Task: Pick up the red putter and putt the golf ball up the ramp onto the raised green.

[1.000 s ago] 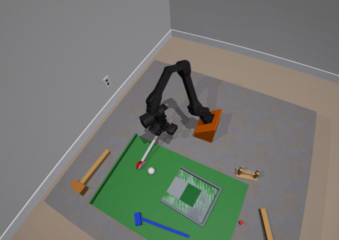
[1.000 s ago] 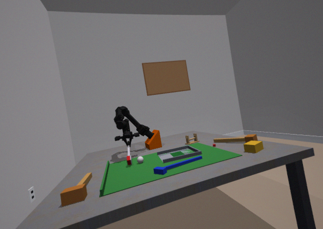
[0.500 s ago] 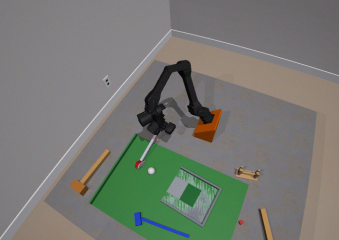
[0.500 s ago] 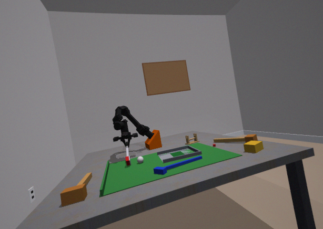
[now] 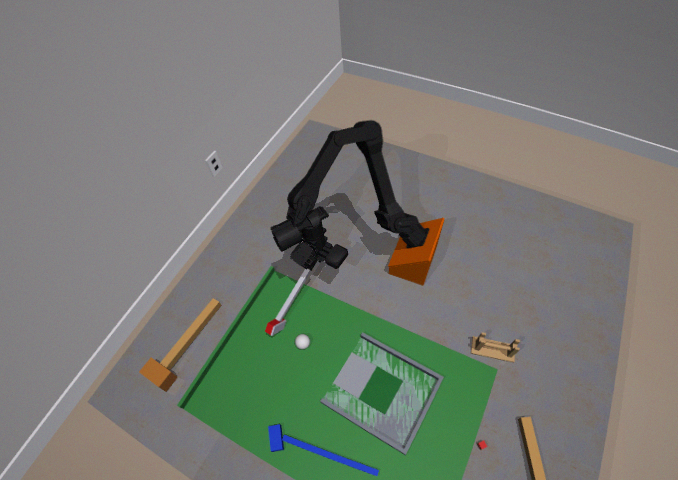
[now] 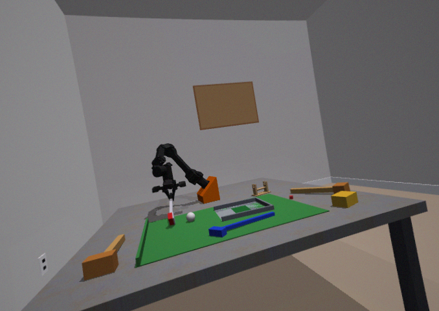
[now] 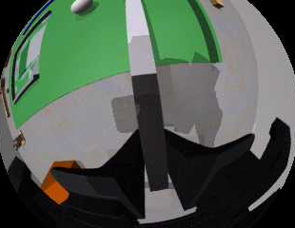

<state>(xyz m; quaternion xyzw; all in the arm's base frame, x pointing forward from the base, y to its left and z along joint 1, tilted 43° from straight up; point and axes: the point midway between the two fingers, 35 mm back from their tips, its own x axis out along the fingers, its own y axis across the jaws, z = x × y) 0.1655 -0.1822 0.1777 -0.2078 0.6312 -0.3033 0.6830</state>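
My gripper tip is 12 cm short of the red putter and 1 cm to the left of it. Also, from my gripper tip: blue putter 47 cm ahead, 22 cm to the left, 6 cm below; then white golf ball 23 cm ahead, 6 cm to the left, 5 cm below; then green mat 31 cm ahead, 20 cm to the left, 7 cm below.
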